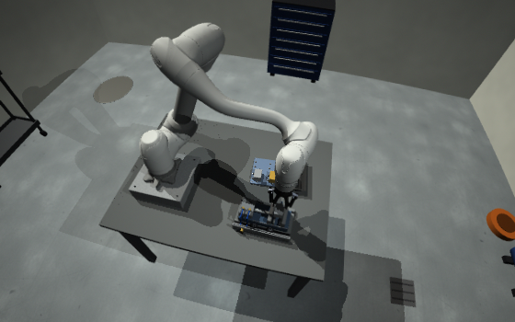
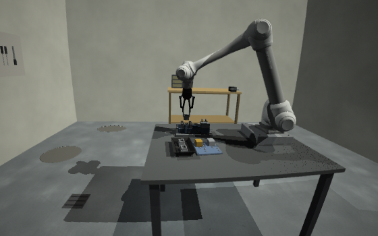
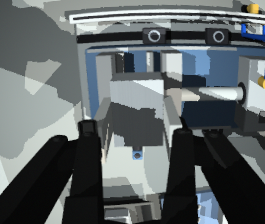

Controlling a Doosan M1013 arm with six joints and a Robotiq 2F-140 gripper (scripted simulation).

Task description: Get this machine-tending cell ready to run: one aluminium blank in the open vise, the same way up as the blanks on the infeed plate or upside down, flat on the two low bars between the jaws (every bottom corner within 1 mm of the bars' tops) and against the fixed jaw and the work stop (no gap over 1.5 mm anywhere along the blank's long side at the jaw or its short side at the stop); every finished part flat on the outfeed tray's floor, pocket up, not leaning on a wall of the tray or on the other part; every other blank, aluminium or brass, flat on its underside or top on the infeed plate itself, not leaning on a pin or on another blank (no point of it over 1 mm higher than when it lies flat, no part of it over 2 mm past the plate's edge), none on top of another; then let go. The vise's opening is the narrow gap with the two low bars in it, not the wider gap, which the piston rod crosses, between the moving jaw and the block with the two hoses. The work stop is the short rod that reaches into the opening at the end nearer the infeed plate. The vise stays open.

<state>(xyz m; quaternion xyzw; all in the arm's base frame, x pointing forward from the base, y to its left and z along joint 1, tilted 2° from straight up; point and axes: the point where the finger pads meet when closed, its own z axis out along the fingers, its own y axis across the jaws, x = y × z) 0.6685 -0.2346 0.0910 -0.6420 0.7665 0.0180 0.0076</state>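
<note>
Now: hand 8 cm past the piston rod, 2 cm to the right of it and 10 cm above it. Round my hand: brass blank (3 cm behind, 28 cm to the left, 15 cm below); then aluminium blank (4 cm below); then vise (6 cm behind, 2 cm to the left, 14 cm below).
</note>
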